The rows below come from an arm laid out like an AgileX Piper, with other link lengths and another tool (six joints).
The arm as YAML. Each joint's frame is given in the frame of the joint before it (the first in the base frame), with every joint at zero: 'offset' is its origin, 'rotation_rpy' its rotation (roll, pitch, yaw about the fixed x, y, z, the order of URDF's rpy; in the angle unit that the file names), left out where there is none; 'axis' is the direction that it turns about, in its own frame. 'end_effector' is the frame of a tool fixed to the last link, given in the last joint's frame.
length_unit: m
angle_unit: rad
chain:
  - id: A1
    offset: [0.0, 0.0, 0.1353]
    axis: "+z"
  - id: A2
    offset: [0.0, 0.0, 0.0]
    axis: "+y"
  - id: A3
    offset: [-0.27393, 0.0, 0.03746]
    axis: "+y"
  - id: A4
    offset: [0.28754, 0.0, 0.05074]
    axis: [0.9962, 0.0, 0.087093]
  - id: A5
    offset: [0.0, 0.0, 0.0]
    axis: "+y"
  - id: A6
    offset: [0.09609, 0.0, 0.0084]
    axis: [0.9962, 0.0, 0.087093]
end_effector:
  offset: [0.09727, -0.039, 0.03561]
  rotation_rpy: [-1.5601, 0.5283, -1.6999]
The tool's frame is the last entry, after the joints.
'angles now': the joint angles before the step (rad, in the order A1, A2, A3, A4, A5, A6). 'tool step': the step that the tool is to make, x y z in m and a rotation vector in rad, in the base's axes. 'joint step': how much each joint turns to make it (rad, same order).
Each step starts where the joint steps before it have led.
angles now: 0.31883, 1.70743, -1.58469, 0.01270, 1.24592, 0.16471
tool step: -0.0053, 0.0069, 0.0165, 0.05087, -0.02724, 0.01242
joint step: -0.00005, -0.03762, -0.00365, 0.04398, -0.00009, -0.01379
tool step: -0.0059, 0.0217, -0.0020, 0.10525, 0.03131, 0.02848
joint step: 0.00011, 0.00002, -0.00021, 0.11932, 0.00016, -0.02943
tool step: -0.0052, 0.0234, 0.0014, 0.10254, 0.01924, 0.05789
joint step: -0.00007, -0.00009, 0.00010, 0.12364, 0.00002, -0.06223
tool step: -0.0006, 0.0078, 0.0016, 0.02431, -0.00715, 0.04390
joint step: -0.00013, 0.00016, -0.00006, 0.03668, -0.00005, -0.04879
